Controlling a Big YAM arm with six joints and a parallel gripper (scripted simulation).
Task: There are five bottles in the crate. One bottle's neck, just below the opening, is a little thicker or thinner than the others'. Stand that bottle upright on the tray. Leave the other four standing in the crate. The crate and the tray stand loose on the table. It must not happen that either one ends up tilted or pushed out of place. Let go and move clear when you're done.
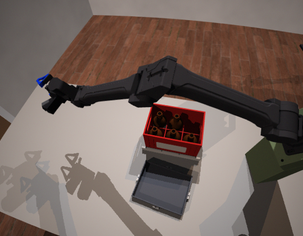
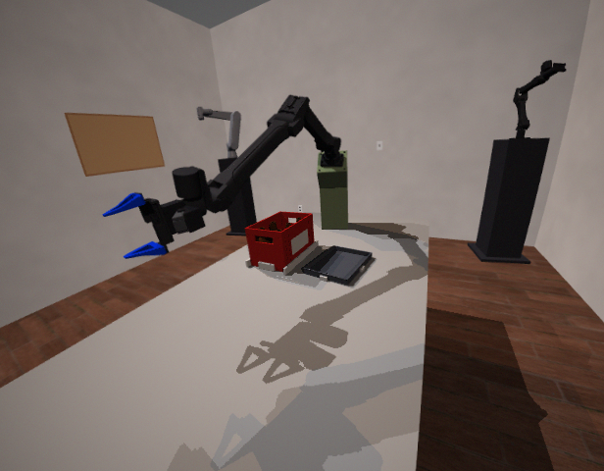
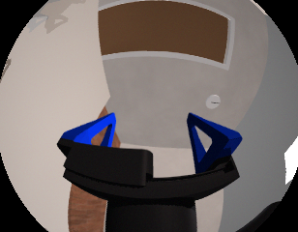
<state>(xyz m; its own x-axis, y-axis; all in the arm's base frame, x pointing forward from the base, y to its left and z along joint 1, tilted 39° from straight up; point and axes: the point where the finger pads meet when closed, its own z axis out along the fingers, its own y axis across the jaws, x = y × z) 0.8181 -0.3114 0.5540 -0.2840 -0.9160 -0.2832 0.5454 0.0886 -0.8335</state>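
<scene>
My hand is 620 mm past the crate, 90 mm to the right of it and 250 mm above it. From my hand the other things lie so: dark grey tray 560 mm behind, 360 mm to the left, 320 mm below; then brown bottle 520 mm behind, 120 mm to the left, 250 mm below.
</scene>
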